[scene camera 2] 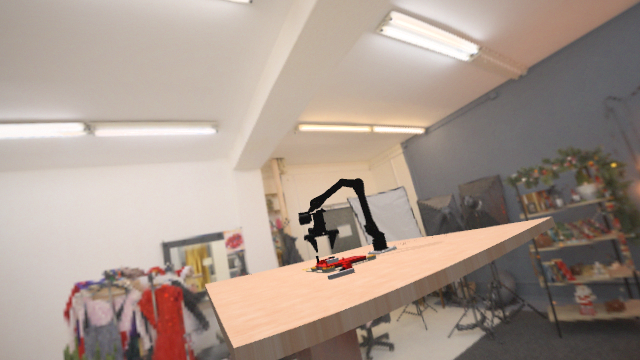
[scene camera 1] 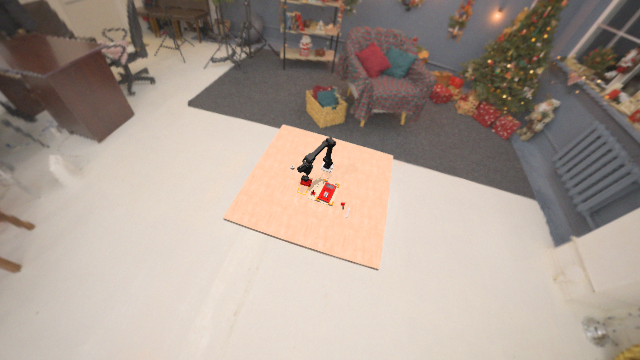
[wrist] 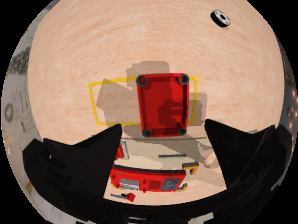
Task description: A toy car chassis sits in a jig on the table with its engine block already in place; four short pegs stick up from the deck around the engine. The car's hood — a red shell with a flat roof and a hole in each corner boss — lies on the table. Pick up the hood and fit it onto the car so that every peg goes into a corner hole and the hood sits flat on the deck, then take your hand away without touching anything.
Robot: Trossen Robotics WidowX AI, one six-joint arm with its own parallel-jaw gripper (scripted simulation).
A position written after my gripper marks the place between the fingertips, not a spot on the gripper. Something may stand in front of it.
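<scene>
I can see my gripper [wrist: 164, 126], and it is open and holds nothing. There is a red hood [wrist: 164, 97] to be seen as well.
</scene>
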